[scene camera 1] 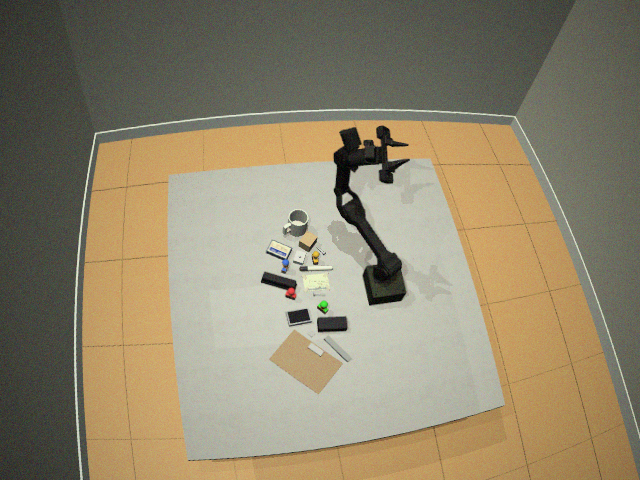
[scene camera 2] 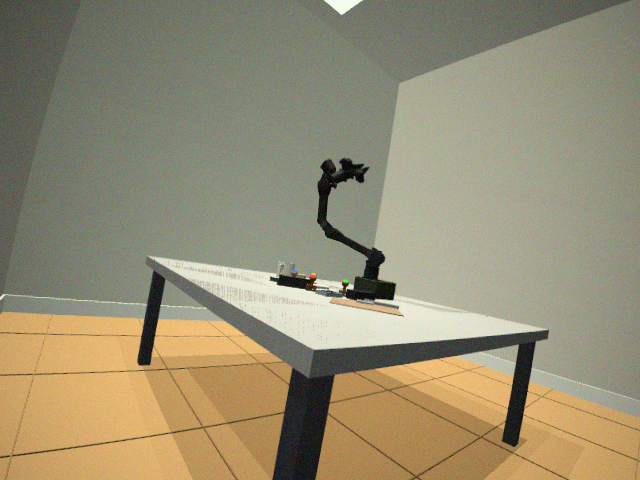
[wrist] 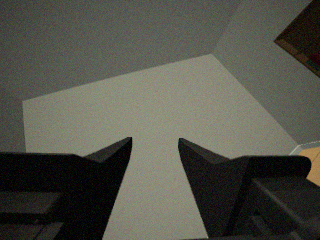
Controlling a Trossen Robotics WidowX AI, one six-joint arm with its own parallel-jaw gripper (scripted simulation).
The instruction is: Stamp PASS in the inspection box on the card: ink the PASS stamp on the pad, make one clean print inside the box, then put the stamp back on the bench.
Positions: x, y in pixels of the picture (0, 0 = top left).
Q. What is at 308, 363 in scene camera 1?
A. A brown clipboard.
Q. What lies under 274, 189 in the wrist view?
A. My gripper.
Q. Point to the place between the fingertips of my gripper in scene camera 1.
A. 409, 152
